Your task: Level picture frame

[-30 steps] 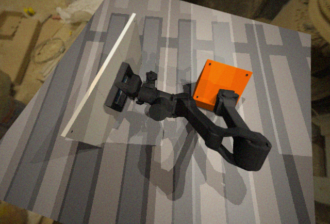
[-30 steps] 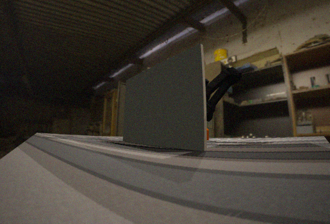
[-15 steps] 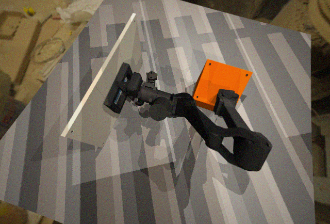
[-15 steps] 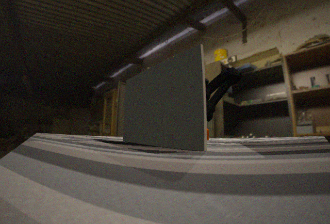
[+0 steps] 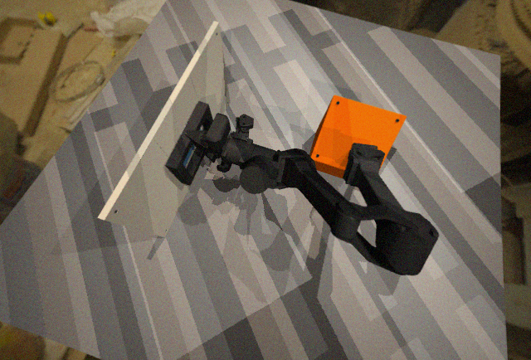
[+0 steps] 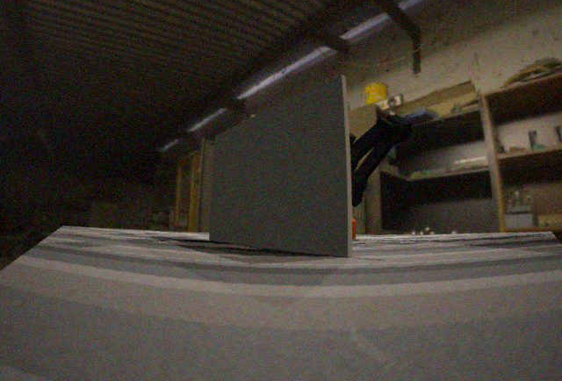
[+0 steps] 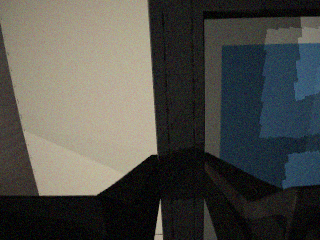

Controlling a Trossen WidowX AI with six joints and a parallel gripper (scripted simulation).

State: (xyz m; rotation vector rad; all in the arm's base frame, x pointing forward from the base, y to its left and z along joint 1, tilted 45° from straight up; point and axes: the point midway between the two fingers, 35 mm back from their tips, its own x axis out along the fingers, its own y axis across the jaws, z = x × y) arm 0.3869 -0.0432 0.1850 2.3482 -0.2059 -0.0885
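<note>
My gripper tip is now 5 cm above the picture frame. The rest, counted from my gripper tip: grey wall panel 1 cm ahead, 2 cm to the right, 6 cm below.
</note>
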